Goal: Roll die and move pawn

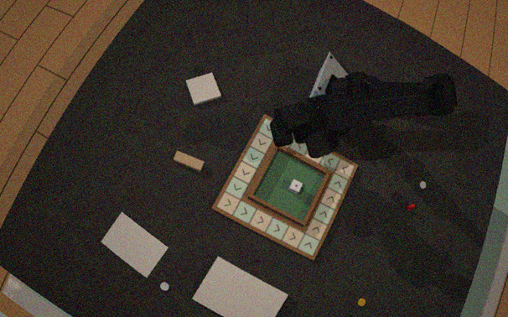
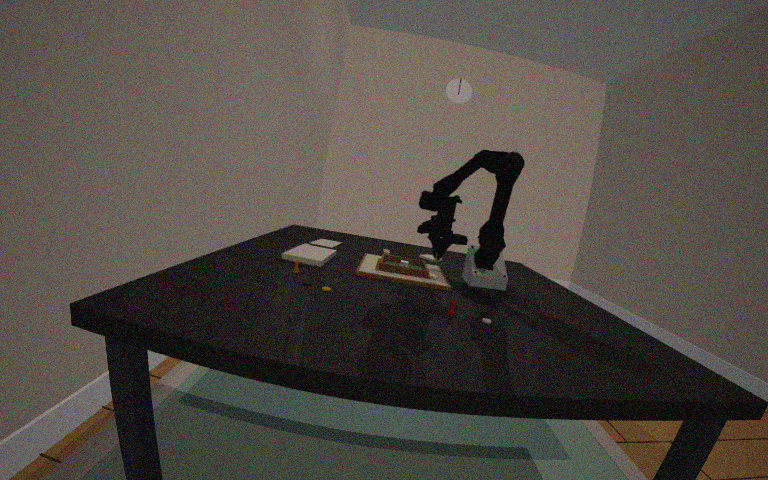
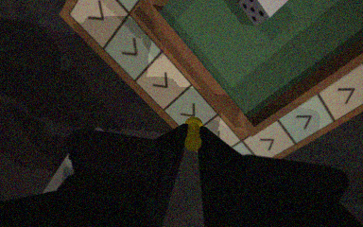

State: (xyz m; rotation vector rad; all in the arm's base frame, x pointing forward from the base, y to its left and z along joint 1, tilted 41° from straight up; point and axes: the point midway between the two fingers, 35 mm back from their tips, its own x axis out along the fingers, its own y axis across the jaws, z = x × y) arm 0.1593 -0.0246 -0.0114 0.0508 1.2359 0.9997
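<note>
The green tray is 110 mm ahead of my gripper tip, 20 mm to the left of it and 50 mm below it. Also, from my gripper tip: white die 110 mm ahead, 30 mm to the left, 30 mm below; yellow pawn 10 mm above; wooden block 160 mm ahead, 240 mm to the right, 50 mm below.
</note>
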